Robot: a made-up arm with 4 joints.
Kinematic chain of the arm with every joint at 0, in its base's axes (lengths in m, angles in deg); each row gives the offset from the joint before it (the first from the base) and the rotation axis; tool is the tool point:
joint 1: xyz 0 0 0.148 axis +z
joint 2: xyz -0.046 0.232 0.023 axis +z
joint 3: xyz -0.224 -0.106 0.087 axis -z
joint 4: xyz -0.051 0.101 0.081 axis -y
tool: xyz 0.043 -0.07 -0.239
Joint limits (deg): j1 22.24..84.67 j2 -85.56..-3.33 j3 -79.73..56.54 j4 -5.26..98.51
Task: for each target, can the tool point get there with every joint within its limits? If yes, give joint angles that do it. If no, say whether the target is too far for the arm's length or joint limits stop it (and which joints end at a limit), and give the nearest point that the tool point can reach.
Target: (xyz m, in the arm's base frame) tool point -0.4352 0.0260 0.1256
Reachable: yes | joints 68.12 -73.93 -44.95 18.32
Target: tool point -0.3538 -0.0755 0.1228
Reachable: yes | joints 63.26 -48.62 24.47 16.89
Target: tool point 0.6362 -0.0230 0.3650
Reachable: no: joint limits stop it (at a limit: joint 1, joint 2, joint 3) | nearest point -0.0032 -0.1531 0.3462 | short by 0.653 m
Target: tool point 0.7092 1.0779 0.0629
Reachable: no: too far | nearest point -0.1559 0.4322 0.2866 | short by 1.102 m
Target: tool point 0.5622 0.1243 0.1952
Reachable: no: joint limits stop it (at a limit: joint 1, joint 2, joint 3) | nearest point -0.0060 -0.1544 0.2995 | short by 0.641 m
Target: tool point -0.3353 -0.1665 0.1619
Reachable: yes | joints 74.98 -67.53 46.30 32.96
